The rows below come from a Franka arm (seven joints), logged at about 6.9 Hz.
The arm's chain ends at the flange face. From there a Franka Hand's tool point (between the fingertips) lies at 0.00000 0.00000 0.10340 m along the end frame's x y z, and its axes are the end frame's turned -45 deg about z.
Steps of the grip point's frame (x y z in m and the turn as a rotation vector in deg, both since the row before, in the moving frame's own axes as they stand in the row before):
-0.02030 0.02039 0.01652 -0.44 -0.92 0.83
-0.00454 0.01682 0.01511 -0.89 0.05 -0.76
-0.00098 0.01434 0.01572 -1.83 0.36 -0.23
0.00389 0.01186 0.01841 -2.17 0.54 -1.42
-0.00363 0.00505 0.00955 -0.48 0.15 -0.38
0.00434 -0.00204 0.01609 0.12 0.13 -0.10
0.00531 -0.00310 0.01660 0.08 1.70 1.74
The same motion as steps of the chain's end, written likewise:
0.00069 0.02704 0.01654 -0.96 -0.34 0.83
0.00748 0.01404 0.01512 -0.59 0.66 -0.76
0.00665 0.00896 0.01577 -1.04 1.55 -0.23
0.00765 0.00360 0.01849 -1.15 1.92 -1.42
0.00020 0.00572 0.00955 -0.23 0.45 -0.38
0.00161 -0.00419 0.01609 0.18 0.01 -0.10
-0.00054 -0.00371 0.01665 1.26 1.15 1.74

